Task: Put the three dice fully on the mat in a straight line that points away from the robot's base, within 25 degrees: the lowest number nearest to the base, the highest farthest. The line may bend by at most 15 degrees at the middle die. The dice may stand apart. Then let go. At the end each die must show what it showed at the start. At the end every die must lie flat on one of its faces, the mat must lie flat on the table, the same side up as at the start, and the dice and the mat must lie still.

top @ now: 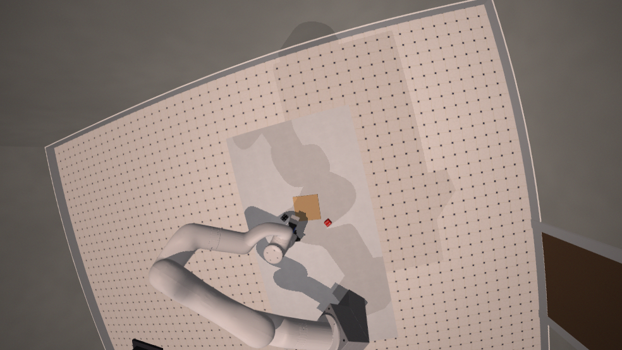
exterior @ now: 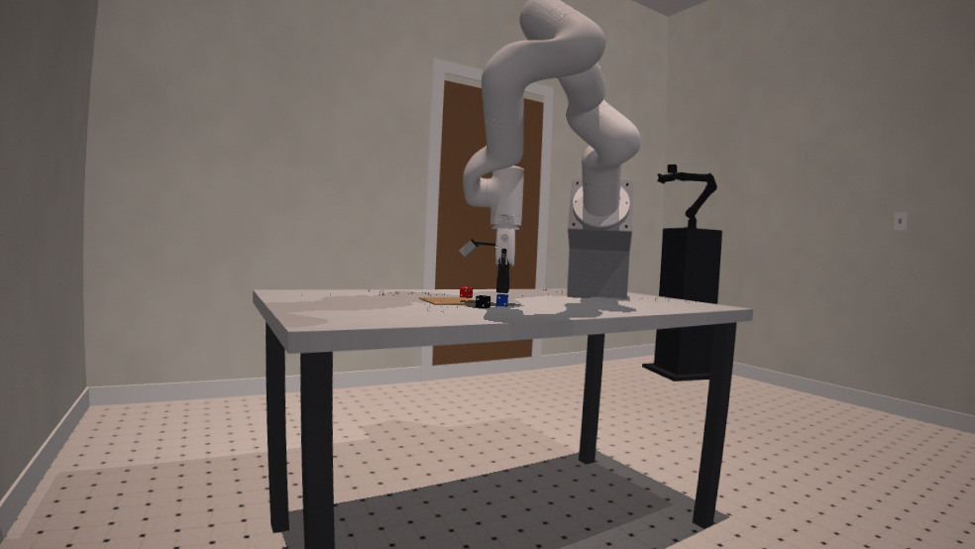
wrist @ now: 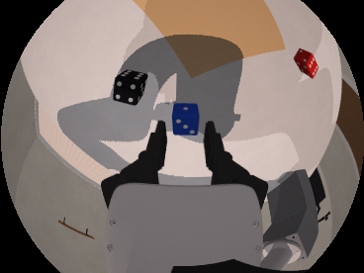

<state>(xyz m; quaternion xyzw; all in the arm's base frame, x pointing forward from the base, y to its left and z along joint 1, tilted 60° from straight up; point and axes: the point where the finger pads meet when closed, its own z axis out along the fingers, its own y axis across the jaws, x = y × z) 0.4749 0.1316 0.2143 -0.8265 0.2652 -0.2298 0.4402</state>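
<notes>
My gripper is now 40 mm above the blue die. Round my hand: black die 60 mm ahead, 40 mm to the left, 40 mm below; then tan mat 130 mm ahead, 70 mm to the right, 50 mm below; then red die 60 mm ahead, 200 mm to the right, 40 mm below.
</notes>
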